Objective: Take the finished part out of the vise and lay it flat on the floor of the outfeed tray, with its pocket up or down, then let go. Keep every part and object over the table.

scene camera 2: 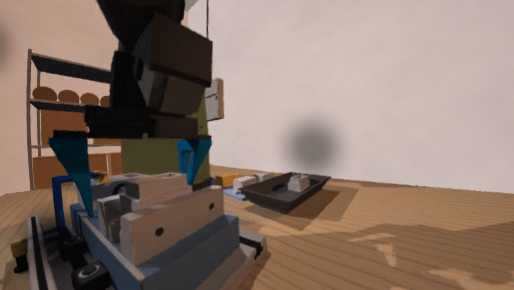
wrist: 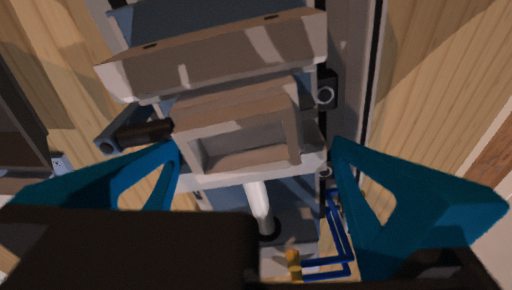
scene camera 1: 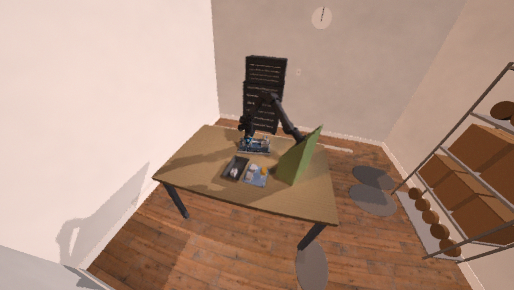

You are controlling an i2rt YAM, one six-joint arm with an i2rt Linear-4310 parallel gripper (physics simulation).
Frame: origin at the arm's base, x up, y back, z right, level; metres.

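Seen in the pictures: gripper, fingertip midpoint: (scene camera 2: 146, 202) (wrist: 256, 144) (scene camera 1: 249, 140); arm's base at its link origin: (scene camera 1: 301, 140).
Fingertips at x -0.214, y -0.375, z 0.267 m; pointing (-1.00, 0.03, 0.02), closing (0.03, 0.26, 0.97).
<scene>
Pixels of each thing's top centre, then the offset from my fingertips to it. "spot": a spot on its surface instead.
- finished part at its top centre: (wrist: 240, 150) (scene camera 2: 157, 177) dy -0.022, dx +0.031, dz -0.003 m
- blue-grey vise at its top centre: (wrist: 262, 208) (scene camera 2: 134, 183) (scene camera 1: 254, 139) dy +0.044, dx +0.015, dz -0.008 m
- small pale stepped part at its top centre: (scene camera 2: 298, 176) (scene camera 1: 233, 170) dy -0.111, dx -0.037, dz -0.351 m
- blue plate at its top centre: (scene camera 2: 246, 184) (scene camera 1: 256, 175) dy +0.065, dx -0.076, dz -0.352 m
- orange block at its top centre: (scene camera 2: 226, 174) (scene camera 1: 264, 169) dy +0.124, dx -0.040, dz -0.322 m
- black handle at a spot on its surface: (wrist: 145, 132) spot: dy -0.032, dx +0.011, dz -0.053 m
- bent blue rod at a spot on its surface: (wrist: 342, 240) spot: dy +0.124, dx +0.007, dz +0.049 m
The finished part (scene camera 2: 160, 187) (wrist: 240, 117) is a pale block with a rectangular pocket facing up in the wrist view. It sits between the jaws of the blue-grey vise (scene camera 1: 257, 150) (scene camera 2: 172, 225) (wrist: 215, 67). My gripper (scene camera 1: 248, 140) (scene camera 2: 140, 200) (wrist: 256, 144) is open, with its blue fingers pointing down at the two ends of the part. A gap shows on each side, and the fingers hold nothing. The dark outfeed tray (scene camera 1: 226, 171) (scene camera 2: 272, 201) stands apart from the vise. A small pale stepped part (scene camera 1: 234, 172) (scene camera 2: 300, 183) is inside the tray.
A blue plate (scene camera 1: 257, 182) with pale blocks and an orange block (scene camera 1: 264, 171) (scene camera 2: 226, 180) is beside the tray. A green panel (scene camera 1: 300, 160) stands upright near the arm's base. A black handle (wrist: 145, 132) and a bent blue rod (wrist: 342, 240) are near the vise's sides.
</scene>
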